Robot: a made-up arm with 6 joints.
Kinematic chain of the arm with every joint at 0, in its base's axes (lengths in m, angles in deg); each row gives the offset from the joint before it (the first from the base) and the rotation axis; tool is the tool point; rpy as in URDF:
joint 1: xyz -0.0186 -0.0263 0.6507 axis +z
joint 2: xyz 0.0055 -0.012 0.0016 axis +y
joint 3: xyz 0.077 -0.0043 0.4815 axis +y
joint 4: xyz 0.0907 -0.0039 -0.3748 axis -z
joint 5: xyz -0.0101 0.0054 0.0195 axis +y
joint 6: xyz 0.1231 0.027 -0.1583 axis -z
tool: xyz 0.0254 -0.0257 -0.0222 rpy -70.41 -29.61 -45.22
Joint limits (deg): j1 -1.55..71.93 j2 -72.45..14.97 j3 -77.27..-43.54 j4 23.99..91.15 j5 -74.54..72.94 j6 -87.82..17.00
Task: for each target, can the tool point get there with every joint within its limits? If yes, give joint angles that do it. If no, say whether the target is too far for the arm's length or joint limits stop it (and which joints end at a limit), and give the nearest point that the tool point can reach.
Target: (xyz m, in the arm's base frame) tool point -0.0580 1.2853 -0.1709
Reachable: no: too far | nearest point 0.0986 0.5643 0.6504 | short by 1.104 m
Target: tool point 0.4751 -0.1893 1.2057
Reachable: yes | joints 7.68 -8.29 -68.35 77.34 -31.08 -43.42
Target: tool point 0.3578 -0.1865 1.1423
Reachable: yes | joints 9.19 -23.32 -49.83 74.23 -31.00 8.24
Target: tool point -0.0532 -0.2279 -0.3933
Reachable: no: joint limits stop it (at a limit: joint 1, joint 2, joint 3, joint 4, joint 5) | nearest point 0.4158 0.0016 0.6006 | short by 1.123 m
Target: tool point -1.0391 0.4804 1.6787
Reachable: no: too far | nearest point -0.5383 -0.0716 1.3517 | short by 0.814 m
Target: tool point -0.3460 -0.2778 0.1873
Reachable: no: joint limits stop it (at a limit: joint 1, joint 2, joint 3, joint 4, joint 5) | nearest point -0.2541 -0.2420 1.0671 | short by 0.885 m
